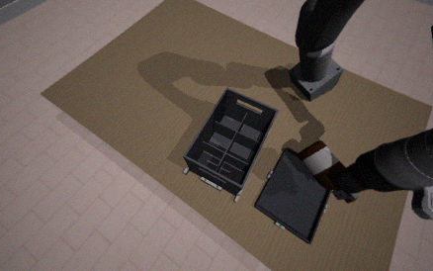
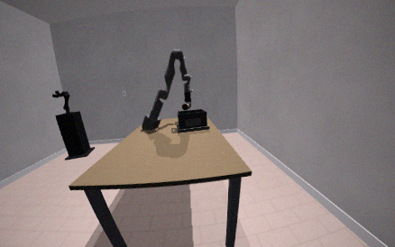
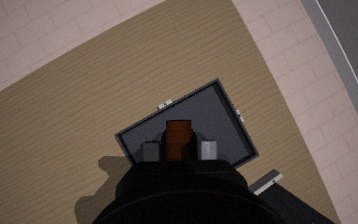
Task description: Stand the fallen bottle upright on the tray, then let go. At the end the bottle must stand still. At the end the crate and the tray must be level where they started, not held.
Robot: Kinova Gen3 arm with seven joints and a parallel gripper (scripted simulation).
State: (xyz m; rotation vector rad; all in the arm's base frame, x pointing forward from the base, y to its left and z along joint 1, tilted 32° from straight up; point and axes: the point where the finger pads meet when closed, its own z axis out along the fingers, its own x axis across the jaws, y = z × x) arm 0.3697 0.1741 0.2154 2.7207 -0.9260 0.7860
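Now: the brown bottle 30 mm behind my hand, 40 mm to the right of it and 10 mm below it. From my hand the other things lie so: dark flat tray (10 mm behind, 40 mm to the right, 190 mm below); dark crate (80 mm behind, 300 mm to the right, 120 mm below).
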